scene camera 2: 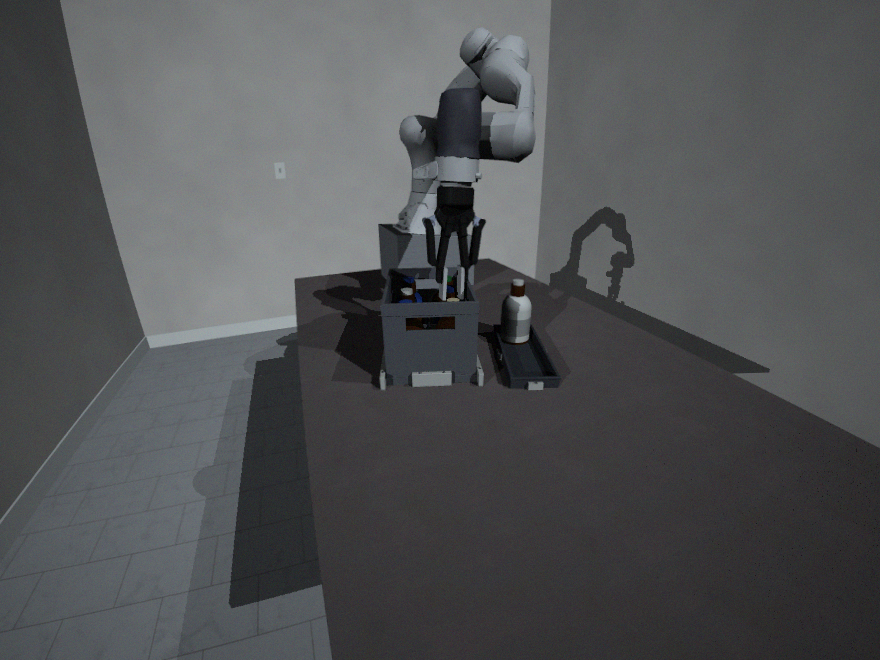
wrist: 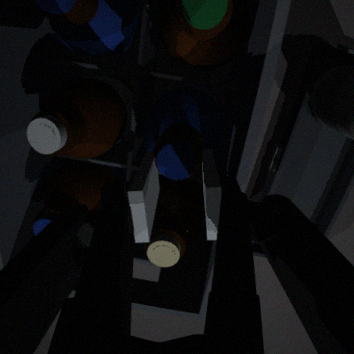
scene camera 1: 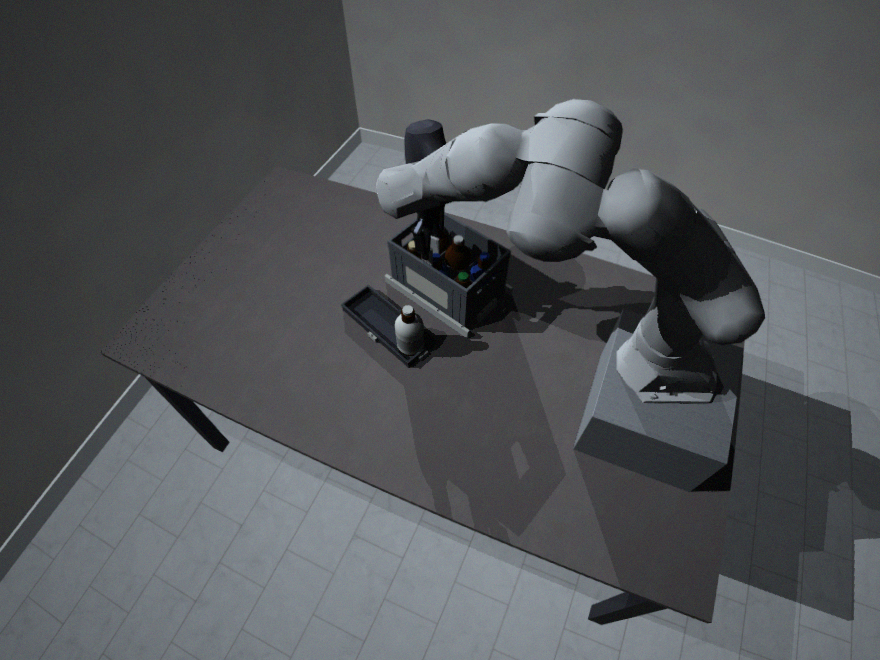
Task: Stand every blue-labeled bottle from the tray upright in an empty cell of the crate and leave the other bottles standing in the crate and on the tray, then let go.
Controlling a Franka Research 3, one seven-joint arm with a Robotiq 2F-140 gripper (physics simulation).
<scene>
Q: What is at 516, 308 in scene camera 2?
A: A white-labeled bottle.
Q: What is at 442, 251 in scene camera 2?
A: My gripper.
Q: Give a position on a white-capped brown bottle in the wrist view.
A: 83, 117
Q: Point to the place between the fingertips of my gripper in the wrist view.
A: At 179, 169
</scene>
